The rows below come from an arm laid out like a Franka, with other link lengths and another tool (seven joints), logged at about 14 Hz.
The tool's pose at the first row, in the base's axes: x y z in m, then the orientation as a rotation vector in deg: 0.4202 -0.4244 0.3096 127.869 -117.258 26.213
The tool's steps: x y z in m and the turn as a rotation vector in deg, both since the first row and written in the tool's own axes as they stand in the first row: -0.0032 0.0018 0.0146 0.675 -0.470 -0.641; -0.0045 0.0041 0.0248 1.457 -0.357 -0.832; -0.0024 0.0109 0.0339 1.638 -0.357 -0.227; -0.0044 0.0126 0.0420 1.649 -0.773 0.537; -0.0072 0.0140 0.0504 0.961 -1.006 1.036; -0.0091 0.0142 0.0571 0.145 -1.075 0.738; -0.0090 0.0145 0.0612 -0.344 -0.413 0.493
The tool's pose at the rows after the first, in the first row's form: 0.4206 -0.4253 0.2946 129.160 -116.857 26.440; 0.4200 -0.4269 0.2842 129.694 -116.741 27.425; 0.4149 -0.4320 0.2751 129.238 -117.520 27.682; 0.4144 -0.4323 0.2666 128.822 -118.656 27.331; 0.4143 -0.4319 0.2577 128.133 -119.219 26.350; 0.4150 -0.4318 0.2508 128.001 -118.700 25.332; 0.4154 -0.4330 0.2468 127.503 -117.972 25.443
